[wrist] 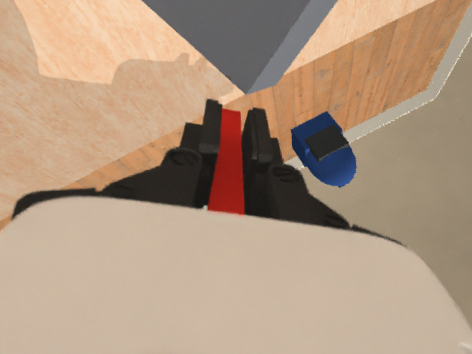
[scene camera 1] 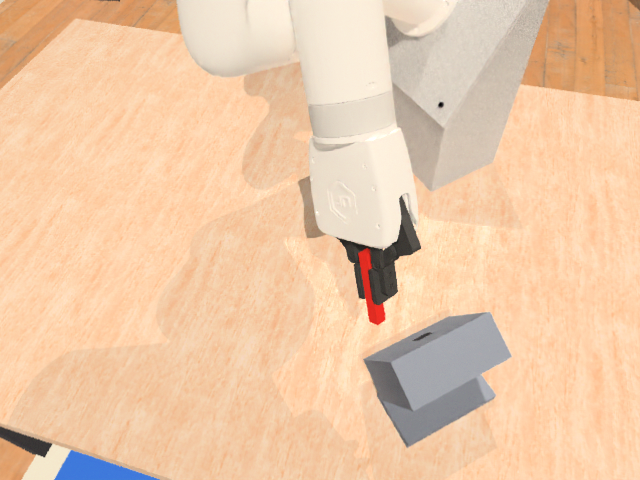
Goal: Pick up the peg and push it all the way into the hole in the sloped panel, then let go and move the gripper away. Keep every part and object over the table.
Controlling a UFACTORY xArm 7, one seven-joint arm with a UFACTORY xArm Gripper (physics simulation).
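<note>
My gripper is shut on a red peg, above the table. The red peg is long and square-sided; in scene camera 1 its lower end sticks out below the fingertips and points down, tilted slightly. The grey sloped panel block stands below and right of the peg in scene camera 1, apart from it. Its dark hole shows in the upper face in scene camera 1. The hole does not show in the wrist view, where part of the block is seen past the fingertips.
The wooden table extends around the block. A large grey pedestal stands behind the arm at the upper right. A blue object with a black top is beyond the table in the wrist view. The front table edge runs along the lower left.
</note>
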